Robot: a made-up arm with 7 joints. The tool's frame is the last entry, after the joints.
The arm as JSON. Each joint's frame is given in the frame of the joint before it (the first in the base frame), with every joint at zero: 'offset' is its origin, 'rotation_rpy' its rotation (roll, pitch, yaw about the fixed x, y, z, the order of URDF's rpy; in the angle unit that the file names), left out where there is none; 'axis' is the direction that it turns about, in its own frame. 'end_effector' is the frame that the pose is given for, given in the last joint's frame.
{
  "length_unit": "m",
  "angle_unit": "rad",
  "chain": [
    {
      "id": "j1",
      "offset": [
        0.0,
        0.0,
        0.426
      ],
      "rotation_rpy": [
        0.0,
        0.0,
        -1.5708
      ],
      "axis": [
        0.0,
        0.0,
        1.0
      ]
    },
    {
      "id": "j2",
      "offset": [
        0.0,
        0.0,
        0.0
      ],
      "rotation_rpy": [
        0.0,
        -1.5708,
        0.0
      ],
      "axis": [
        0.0,
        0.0,
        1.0
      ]
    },
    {
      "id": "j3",
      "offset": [
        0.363,
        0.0,
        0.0
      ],
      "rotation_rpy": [
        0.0,
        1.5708,
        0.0
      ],
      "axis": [
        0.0,
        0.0,
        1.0
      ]
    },
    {
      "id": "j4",
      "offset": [
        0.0,
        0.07,
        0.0
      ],
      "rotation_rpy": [
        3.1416,
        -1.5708,
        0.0
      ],
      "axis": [
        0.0,
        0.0,
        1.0
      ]
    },
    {
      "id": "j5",
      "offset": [
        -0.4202,
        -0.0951,
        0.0
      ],
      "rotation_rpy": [
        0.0,
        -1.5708,
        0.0
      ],
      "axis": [
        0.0,
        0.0,
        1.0
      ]
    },
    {
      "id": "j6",
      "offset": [
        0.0,
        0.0,
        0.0
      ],
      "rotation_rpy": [
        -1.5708,
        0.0,
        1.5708
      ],
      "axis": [
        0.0,
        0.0,
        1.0
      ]
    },
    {
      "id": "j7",
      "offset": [
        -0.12,
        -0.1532,
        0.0
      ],
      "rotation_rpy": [
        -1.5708,
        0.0,
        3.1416
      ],
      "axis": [
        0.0,
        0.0,
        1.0
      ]
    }
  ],
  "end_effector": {
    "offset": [
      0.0,
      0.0,
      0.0
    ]
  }
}
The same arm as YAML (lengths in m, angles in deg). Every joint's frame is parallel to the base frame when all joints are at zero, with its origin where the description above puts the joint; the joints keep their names.
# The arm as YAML. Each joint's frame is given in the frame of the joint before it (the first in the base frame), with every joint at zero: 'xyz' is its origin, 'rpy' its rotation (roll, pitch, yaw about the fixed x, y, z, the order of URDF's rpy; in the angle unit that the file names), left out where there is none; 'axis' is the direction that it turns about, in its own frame. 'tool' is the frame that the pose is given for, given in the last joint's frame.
units:
  length: m
  angle: deg
joints:
  - name: j1
    type: revolute
    origin:
      xyz: [0.0, 0.0, 0.426]
    axis: "+z"
  - name: j2
    type: revolute
    origin:
      xyz: [0.0, 0.0, 0.0]
    axis: "+y"
  - name: j3
    type: revolute
    origin:
      xyz: [0.0, 0.0, 0.363]
    axis: "+z"
  - name: j4
    type: revolute
    origin:
      xyz: [0.07, 0.0, 0.0]
    axis: "-y"
  - name: j5
    type: revolute
    origin:
      xyz: [0.0951, 0.0, -0.4202]
    axis: "-z"
  - name: j6
    type: revolute
    origin:
      xyz: [0.0, 0.0, 0.0]
    axis: "+y"
  - name: j7
    type: revolute
    origin:
      xyz: [0.12, 0.0, -0.1532]
    axis: "-z"
tool:
  origin:
    xyz: [0.0, 0.0, 0.0]
    rpy: [180.0, 0.0, 0.0]

